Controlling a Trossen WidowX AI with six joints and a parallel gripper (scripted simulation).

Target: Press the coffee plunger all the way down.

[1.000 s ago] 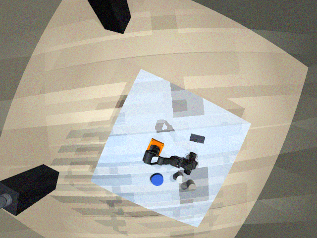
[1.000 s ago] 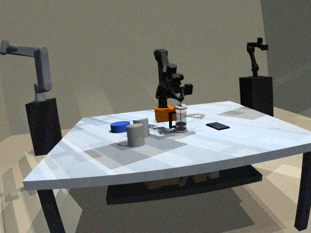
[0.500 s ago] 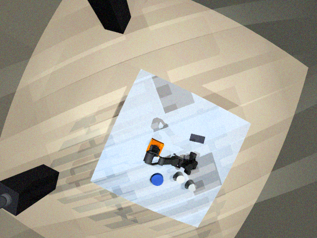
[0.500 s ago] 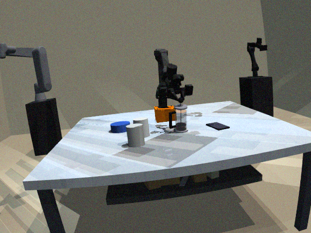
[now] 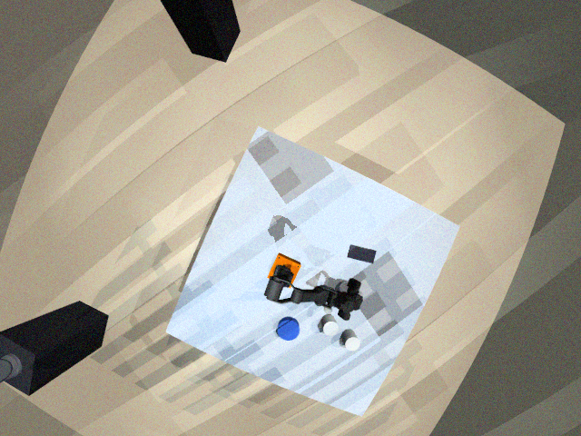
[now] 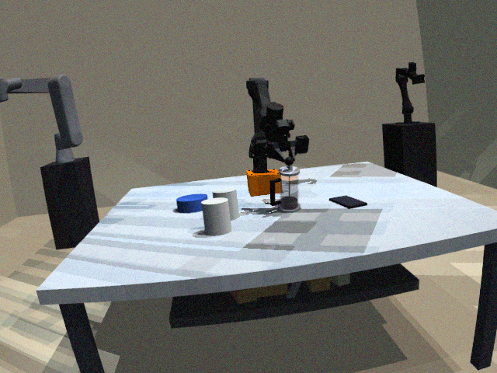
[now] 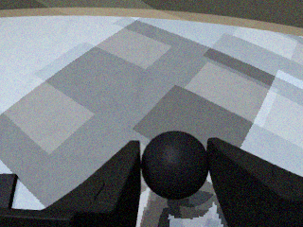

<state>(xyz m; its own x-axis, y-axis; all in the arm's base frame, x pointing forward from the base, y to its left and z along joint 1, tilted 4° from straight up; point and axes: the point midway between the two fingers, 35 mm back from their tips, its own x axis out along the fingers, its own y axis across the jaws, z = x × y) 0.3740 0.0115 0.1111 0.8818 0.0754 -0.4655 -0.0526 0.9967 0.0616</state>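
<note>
The coffee press is 80 mm below my gripper tip, 20 mm to the right of it and 20 mm behind it. Also, from my gripper tip: flat black slab: 200 mm to the left, 170 mm below, 20 mm behind; blue disc: 320 mm to the right, 260 mm behind, 150 mm below.
</note>
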